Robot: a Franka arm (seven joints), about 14 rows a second.
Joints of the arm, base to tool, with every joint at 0 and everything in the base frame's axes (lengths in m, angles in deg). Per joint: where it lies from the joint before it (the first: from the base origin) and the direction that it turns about. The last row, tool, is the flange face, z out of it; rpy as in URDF.
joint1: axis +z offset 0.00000 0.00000 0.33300
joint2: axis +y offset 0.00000 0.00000 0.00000
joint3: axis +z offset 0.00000 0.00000 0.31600
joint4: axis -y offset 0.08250 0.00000 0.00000
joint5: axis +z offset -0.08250 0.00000 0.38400
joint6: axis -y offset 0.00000 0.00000 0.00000
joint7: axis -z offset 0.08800 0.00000 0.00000
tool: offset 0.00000 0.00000 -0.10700 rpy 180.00 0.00 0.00
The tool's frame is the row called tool.
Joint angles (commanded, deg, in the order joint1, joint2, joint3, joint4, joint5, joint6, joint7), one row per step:
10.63 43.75 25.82 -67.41 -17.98 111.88 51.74
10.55 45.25 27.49 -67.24 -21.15 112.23 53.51
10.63 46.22 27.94 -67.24 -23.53 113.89 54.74
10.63 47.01 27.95 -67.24 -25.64 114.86 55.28
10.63 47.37 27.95 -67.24 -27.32 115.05 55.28
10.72 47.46 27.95 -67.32 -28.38 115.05 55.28
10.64 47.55 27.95 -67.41 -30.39 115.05 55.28
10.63 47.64 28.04 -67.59 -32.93 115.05 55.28
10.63 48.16 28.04 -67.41 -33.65 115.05 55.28
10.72 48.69 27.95 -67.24 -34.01 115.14 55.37
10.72 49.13 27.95 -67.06 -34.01 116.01 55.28
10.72 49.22 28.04 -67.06 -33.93 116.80 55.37
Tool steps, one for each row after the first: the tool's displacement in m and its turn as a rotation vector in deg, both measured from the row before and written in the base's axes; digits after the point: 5 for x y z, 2 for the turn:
-0.00264 0.00975 -0.01241 -1.15 -0.45 0.25
0.00176 0.00430 -0.00809 -0.53 -1.63 -0.03
0.00279 -0.00051 -0.00822 -1.05 -1.19 0.21
0.00139 -0.00111 -0.00411 -1.19 -0.77 0.58
-0.00016 0.00031 -0.00167 -0.84 -0.46 0.48
0.00152 -0.00241 -0.00159 -1.55 -1.00 0.64
0.00073 -0.00115 -0.00188 -1.91 -1.23 0.99
0.00117 -0.00076 -0.00507 -0.54 -0.05 0.19
0.00076 0.00000 -0.00548 -0.27 0.09 0.03
0.00156 0.00101 -0.00279 0.56 -0.33 0.19
0.00039 0.00188 0.00041 0.65 -0.43 0.09

